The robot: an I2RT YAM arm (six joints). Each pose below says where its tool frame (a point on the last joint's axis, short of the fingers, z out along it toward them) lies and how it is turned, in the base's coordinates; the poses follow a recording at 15 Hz.
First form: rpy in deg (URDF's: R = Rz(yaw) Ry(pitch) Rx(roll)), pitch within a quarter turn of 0, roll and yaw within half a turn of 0; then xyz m.
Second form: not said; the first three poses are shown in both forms.
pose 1, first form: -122.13 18.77 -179.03 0.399 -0.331 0.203
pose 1, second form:
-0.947 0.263 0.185 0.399
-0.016 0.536 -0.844 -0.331
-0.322 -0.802 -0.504 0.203
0 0 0 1

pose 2, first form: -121.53 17.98 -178.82 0.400 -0.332 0.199
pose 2, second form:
-0.951 0.252 0.179 0.400
-0.020 0.528 -0.849 -0.332
-0.309 -0.811 -0.497 0.199
0 0 0 1

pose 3, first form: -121.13 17.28 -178.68 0.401 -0.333 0.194
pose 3, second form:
-0.955 0.242 0.173 0.401
-0.022 0.523 -0.852 -0.333
-0.297 -0.817 -0.494 0.194
0 0 0 1

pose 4, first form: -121.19 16.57 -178.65 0.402 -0.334 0.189
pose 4, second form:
-0.958 0.232 0.168 0.402
-0.023 0.523 -0.852 -0.334
-0.285 -0.820 -0.496 0.189
0 0 0 1

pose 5, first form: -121.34 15.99 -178.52 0.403 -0.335 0.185
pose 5, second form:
-0.961 0.222 0.165 0.403
-0.025 0.526 -0.850 -0.335
-0.275 -0.821 -0.500 0.185
0 0 0 1

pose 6, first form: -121.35 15.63 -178.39 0.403 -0.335 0.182
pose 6, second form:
-0.963 0.215 0.164 0.403
-0.027 0.527 -0.850 -0.335
-0.269 -0.822 -0.501 0.182
0 0 0 1

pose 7, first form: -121.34 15.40 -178.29 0.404 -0.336 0.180
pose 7, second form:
-0.964 0.211 0.164 0.404
-0.029 0.527 -0.850 -0.336
-0.266 -0.823 -0.501 0.180
0 0 0 1

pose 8, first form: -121.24 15.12 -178.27 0.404 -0.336 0.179
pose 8, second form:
-0.965 0.207 0.161 0.404
-0.029 0.525 -0.851 -0.336
-0.261 -0.825 -0.501 0.179
0 0 0 1

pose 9, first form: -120.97 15.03 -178.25 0.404 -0.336 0.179
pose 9, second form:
-0.965 0.207 0.160 0.404
-0.029 0.521 -0.853 -0.336
-0.259 -0.828 -0.497 0.179
0 0 0 1

